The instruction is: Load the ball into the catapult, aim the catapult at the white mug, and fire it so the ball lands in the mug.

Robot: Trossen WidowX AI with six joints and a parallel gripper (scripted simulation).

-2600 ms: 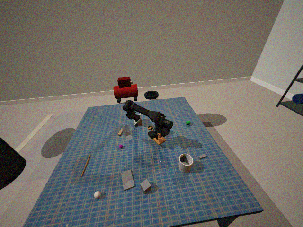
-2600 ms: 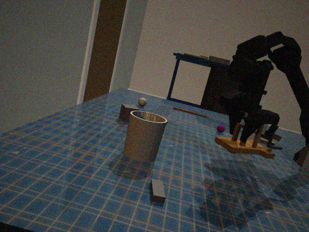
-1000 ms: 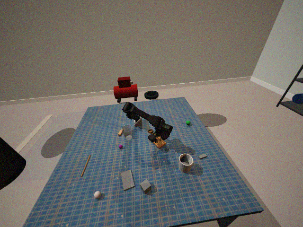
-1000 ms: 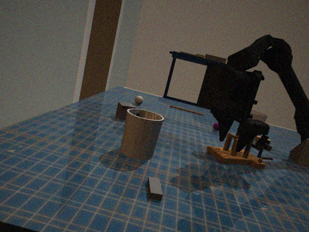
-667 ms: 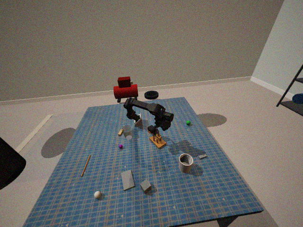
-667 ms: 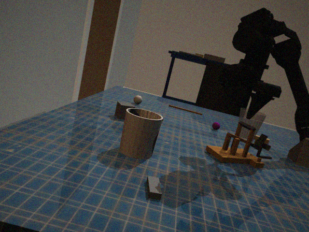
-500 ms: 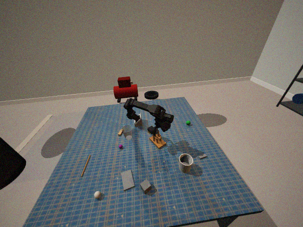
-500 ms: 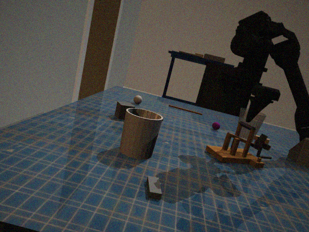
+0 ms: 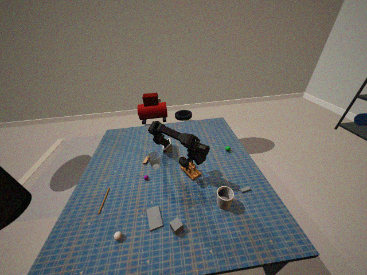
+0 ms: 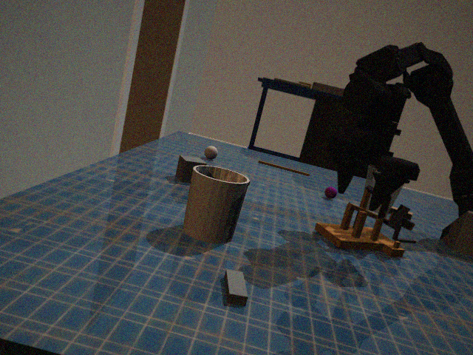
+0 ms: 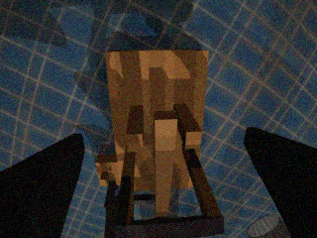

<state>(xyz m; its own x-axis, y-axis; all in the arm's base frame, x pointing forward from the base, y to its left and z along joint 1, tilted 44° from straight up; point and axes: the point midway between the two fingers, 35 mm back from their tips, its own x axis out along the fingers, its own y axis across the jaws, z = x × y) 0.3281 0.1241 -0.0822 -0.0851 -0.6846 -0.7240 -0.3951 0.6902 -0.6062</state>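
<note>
My gripper tip is 33 cm to the left of the purple ball, 7 cm above it and 4 cm past it. Round my gripper tip: clear glass: 26 cm to the right, 14 cm behind, 5 cm below; then white mug: 25 cm ahead, 12 cm to the left, 5 cm below; then wooden catapult: 7 cm behind, 3 cm below, 2 cm to the right.
</note>
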